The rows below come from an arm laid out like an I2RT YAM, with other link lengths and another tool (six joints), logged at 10 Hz.
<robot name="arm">
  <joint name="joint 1" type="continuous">
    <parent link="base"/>
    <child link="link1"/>
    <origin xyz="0 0 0.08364" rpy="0 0 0"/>
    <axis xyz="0 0 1"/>
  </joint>
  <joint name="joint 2" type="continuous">
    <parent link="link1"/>
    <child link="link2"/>
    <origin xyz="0.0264 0.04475 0.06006" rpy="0 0 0"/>
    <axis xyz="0 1 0"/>
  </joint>
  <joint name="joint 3" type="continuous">
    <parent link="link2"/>
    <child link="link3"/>
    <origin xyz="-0.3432 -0.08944 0" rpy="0 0 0"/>
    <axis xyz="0 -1 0"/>
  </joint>
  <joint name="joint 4" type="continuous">
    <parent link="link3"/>
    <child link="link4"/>
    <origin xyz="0.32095 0.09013 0.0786" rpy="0 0 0"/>
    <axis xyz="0 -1 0"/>
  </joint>
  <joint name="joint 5" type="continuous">
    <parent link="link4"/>
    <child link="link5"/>
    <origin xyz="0.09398 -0.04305 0.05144" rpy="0 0 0"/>
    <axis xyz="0 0 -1"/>
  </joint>
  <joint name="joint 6" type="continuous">
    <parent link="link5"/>
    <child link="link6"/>
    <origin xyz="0.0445 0 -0.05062" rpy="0 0 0"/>
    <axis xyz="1 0 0"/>
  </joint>
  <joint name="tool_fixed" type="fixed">
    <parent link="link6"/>
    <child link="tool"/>
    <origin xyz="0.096 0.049 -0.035" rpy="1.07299 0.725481 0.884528"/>
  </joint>
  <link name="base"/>
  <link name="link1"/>
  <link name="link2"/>
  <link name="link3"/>
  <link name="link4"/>
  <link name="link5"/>
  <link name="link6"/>
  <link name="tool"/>
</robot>
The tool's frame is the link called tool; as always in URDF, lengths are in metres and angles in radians. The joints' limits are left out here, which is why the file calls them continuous.
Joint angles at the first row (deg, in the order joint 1, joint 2, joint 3, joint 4, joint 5, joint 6):
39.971 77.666 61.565 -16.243 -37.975 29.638
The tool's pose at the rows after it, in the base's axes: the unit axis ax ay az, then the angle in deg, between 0 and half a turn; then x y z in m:
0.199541 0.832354 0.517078 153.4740 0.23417 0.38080 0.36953
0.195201 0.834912 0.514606 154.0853 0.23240 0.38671 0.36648
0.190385 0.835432 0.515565 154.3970 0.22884 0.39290 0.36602
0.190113 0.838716 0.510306 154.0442 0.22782 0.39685 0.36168
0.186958 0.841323 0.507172 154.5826 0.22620 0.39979 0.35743
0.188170 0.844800 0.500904 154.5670 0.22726 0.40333 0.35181
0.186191 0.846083 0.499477 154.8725 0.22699 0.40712 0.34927
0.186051 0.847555 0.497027 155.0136 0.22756 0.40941 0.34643
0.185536 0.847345 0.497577 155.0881 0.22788 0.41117 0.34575
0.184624 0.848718 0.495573 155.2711 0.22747 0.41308 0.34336
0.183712 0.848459 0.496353 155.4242 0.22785 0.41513 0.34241
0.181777 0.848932 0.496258 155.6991 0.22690 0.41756 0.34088
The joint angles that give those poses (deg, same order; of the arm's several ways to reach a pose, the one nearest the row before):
40.790 78.152 61.798 -16.019 -37.411 29.662
41.551 79.041 62.198 -16.040 -37.351 29.686
42.526 79.541 62.490 -15.689 -37.058 29.904
43.189 79.936 62.490 -15.737 -35.979 29.853
43.597 80.508 62.490 -15.804 -36.079 29.746
43.951 81.236 62.556 -15.830 -35.422 29.775
44.331 81.897 62.785 -15.657 -35.382 29.821
44.515 82.397 62.885 -15.582 -35.239 29.847
44.644 82.683 62.966 -15.297 -35.244 29.931
44.868 83.046 63.014 -15.285 -35.158 29.929
44.999 83.418 63.111 -14.942 -35.255 30.006
45.286 83.786 63.182 -14.735 -35.331 30.059

